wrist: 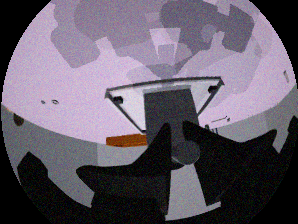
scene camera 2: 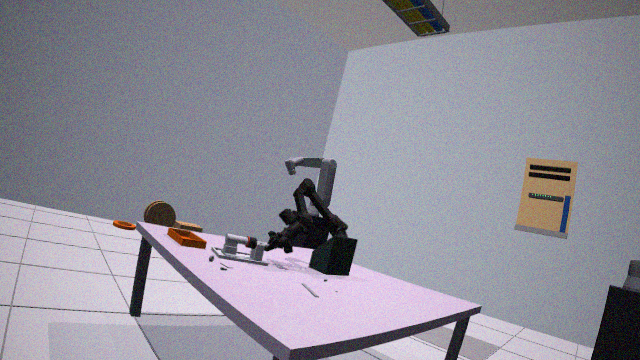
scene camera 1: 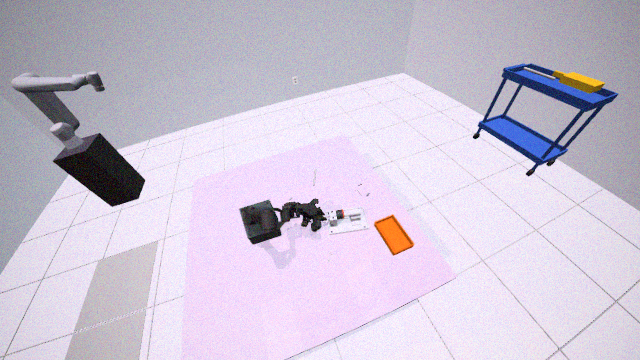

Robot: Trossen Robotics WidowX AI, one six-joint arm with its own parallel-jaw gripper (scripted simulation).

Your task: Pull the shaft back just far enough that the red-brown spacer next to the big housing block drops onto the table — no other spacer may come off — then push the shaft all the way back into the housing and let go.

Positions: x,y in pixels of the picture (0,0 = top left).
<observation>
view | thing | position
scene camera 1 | grey housing block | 355,219
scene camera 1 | orange tray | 397,240
</observation>
